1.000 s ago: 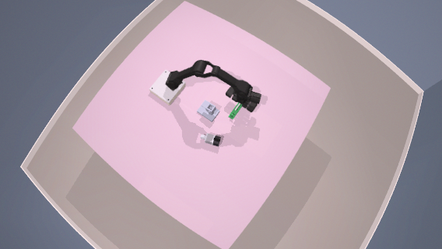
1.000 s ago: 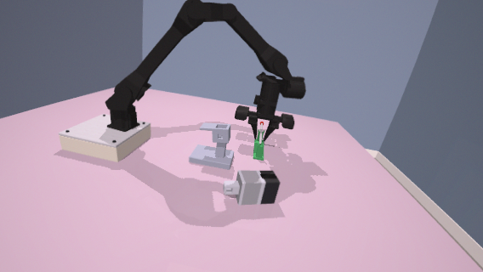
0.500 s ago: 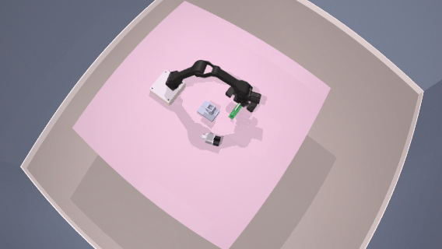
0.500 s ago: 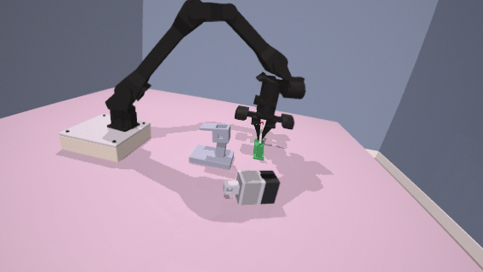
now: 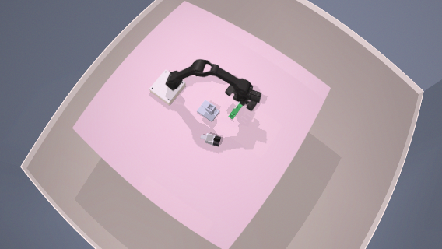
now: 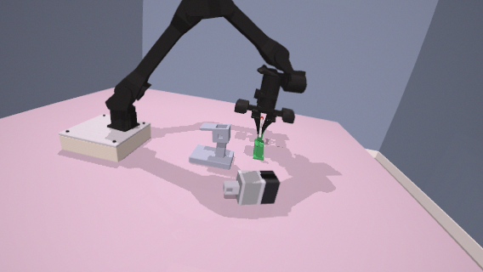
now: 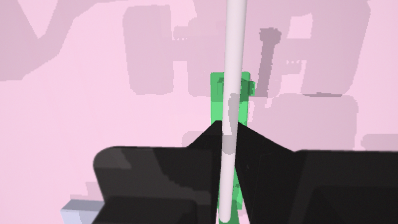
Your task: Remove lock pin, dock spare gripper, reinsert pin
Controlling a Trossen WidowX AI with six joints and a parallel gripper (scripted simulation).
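Now: the green see-through block 10 mm ahead of my gripper tip, 30 mm to the right of it and 10 mm below it. Also, from my gripper tip: mount socket: 100 mm behind, 160 mm to the right, 10 mm above; spare gripper: 20 mm ahead, 280 mm to the right, 10 mm below.
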